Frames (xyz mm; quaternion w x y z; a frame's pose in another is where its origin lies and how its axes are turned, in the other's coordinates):
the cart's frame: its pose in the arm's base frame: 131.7 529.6 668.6 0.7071 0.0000 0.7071 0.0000
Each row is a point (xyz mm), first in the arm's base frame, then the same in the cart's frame.
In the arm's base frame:
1: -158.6 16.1 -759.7
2: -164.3 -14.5 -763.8
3: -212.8 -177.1 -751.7
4: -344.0 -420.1 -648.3
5: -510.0 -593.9 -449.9
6: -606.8 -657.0 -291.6
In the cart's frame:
1: 1428.3 -513.5 -290.3
2: 1432.4 -544.1 -296.0
3: 1420.3 -706.7 -344.5
4: 1316.9 -949.7 -475.7
5: 1118.5 -1123.5 -641.7
6: 960.2 -1186.6 -738.5

